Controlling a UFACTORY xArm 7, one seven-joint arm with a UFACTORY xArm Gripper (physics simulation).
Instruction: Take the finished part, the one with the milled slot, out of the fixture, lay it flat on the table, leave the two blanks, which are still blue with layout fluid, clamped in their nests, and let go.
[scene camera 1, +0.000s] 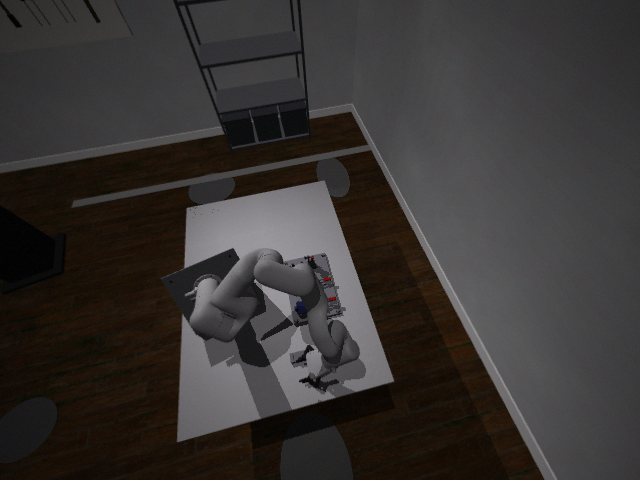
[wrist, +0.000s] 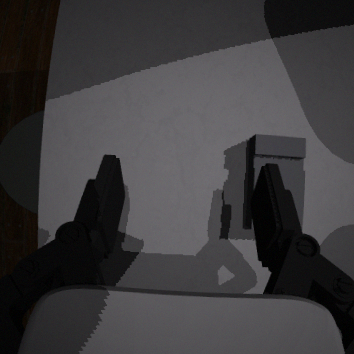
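Observation:
A grey block (scene camera 1: 296, 358) (wrist: 280, 145) lies on the white table (scene camera 1: 258, 222) (wrist: 165, 110), near the gripper; a raised strip shows at its far end in the wrist view, but I cannot make out the slot clearly. My gripper (scene camera 1: 303, 366) (wrist: 188, 178) is open and empty above the table. In the wrist view its right finger overlaps the block in the picture, and the gap between the fingers is left of the block. The fixture (scene camera 1: 325, 267) is partly hidden by the arm; a blue blank (scene camera 1: 300, 308) shows at its near left. The other blank cannot be made out.
Red clamp handles (scene camera 1: 326, 279) (scene camera 1: 331, 299) stand on the fixture's right side. The arm's base plate (scene camera 1: 227, 257) is at the table's left. The table's near edge lies a little beyond the gripper in the scene view. A shelf rack (scene camera 1: 260, 56) stands by the wall.

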